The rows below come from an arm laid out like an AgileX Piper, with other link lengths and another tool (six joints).
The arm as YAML. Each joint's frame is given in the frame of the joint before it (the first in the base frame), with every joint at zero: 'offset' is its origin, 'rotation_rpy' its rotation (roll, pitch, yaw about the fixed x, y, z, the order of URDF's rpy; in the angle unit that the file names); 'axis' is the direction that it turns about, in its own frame. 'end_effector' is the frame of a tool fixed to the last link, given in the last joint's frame.
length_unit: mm
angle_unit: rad
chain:
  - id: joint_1
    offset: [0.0, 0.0, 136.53]
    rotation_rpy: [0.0, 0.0, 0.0]
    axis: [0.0, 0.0, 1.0]
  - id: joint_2
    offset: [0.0, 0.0, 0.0]
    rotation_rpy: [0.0, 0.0, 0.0]
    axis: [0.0, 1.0, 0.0]
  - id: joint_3
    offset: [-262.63, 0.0, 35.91]
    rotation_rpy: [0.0, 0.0, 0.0]
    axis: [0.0, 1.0, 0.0]
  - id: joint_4
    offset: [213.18, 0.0, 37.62]
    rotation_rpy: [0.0, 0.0, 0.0]
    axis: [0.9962, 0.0, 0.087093]
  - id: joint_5
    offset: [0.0, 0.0, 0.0]
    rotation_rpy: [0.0, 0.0, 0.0]
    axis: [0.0, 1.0, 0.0]
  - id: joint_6
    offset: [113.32, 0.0, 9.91]
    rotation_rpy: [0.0, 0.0, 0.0]
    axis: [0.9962, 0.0, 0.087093]
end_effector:
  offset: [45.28, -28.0, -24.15]
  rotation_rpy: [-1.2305, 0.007, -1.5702]
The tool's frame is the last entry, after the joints.
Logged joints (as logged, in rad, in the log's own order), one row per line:
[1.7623 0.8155 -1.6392 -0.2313 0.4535 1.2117]
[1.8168 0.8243 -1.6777 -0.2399 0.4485 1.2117]
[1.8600 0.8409 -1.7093 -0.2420 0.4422 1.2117]
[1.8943 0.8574 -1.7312 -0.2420 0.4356 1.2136]
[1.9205 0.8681 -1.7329 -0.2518 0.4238 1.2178]
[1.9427 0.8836 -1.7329 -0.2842 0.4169 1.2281]
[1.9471 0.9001 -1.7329 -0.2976 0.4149 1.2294]
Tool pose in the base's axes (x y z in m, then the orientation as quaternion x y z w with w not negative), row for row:
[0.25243 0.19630 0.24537 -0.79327 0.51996 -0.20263 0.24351]
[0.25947 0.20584 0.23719 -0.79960 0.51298 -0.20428 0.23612]
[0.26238 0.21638 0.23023 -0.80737 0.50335 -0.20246 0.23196]
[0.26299 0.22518 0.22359 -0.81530 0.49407 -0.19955 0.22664]
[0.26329 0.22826 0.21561 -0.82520 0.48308 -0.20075 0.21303]
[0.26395 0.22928 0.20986 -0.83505 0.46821 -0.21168 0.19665]
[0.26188 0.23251 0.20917 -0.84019 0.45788 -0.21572 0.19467]
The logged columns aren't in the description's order. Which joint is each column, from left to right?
Columns, left to right: joint_2, joint_1, joint_3, joint_4, joint_6, joint_5.
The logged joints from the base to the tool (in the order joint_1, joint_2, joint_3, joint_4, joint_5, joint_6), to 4 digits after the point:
[0.8155 1.7623 -1.6392 -0.2313 1.2117 0.4535]
[0.8243 1.8168 -1.6777 -0.2399 1.2117 0.4485]
[0.8409 1.8600 -1.7093 -0.2420 1.2117 0.4422]
[0.8574 1.8943 -1.7312 -0.2420 1.2136 0.4356]
[0.8681 1.9205 -1.7329 -0.2518 1.2178 0.4238]
[0.8836 1.9427 -1.7329 -0.2842 1.2281 0.4169]
[0.9001 1.9471 -1.7329 -0.2976 1.2294 0.4149]

